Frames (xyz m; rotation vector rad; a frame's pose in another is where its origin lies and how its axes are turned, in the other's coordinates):
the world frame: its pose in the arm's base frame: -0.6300 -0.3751 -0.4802 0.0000 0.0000 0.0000
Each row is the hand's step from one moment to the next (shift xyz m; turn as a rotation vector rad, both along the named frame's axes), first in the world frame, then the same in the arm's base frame.
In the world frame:
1: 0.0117 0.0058 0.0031 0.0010 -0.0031 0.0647
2: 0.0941 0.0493 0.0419 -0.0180 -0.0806 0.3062
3: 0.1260 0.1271 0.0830 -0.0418 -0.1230 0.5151
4: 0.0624 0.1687 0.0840 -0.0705 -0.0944 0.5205
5: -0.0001 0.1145 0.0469 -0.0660 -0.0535 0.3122
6: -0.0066 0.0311 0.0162 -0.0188 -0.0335 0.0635
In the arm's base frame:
1: 0.0117 0.0058 0.0031 0.0010 -0.0031 0.0647
2: 0.0941 0.0493 0.0419 -0.0180 -0.0806 0.3062
3: 0.1260 0.1271 0.0830 -0.0418 -0.1230 0.5151
4: 0.0624 0.1687 0.0840 -0.0705 -0.0944 0.5205
5: -0.0001 0.1145 0.0469 -0.0660 -0.0535 0.3122
6: -0.0066 0.0311 0.0162 -0.0188 -0.0335 0.0635

